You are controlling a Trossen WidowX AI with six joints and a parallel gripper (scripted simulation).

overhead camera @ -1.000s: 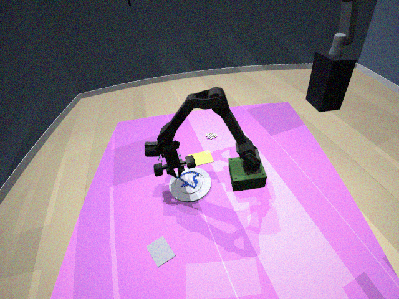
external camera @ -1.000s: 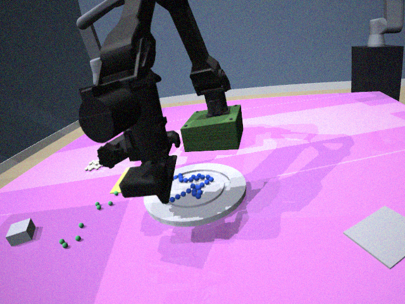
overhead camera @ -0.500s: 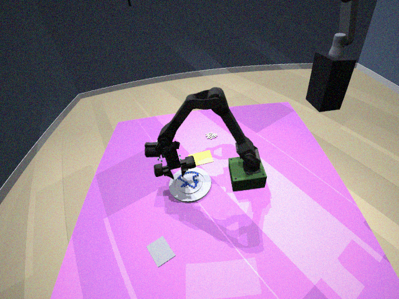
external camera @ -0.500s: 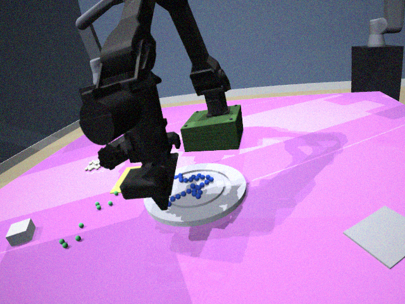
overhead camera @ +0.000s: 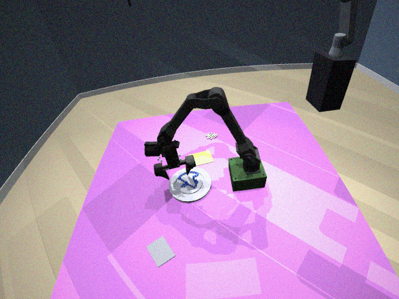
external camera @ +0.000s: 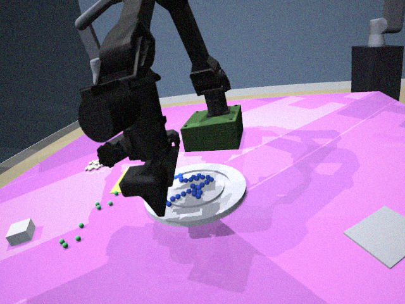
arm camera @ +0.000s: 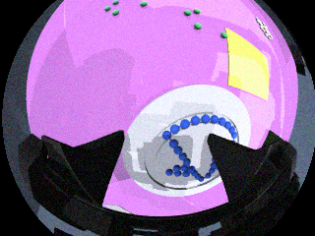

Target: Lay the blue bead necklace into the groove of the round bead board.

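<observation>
Now: the round white bead board 50 mm behind my gripper tip, 40 mm to the left of it and 10 mm below it. Round my gripper tip: yellow sheet: 120 mm to the right, 120 mm behind, 20 mm below; grey tile: 340 mm to the left, 90 mm ahead, 20 mm below; cube: 290 mm to the right, 100 mm ahead, 10 mm below.
</observation>
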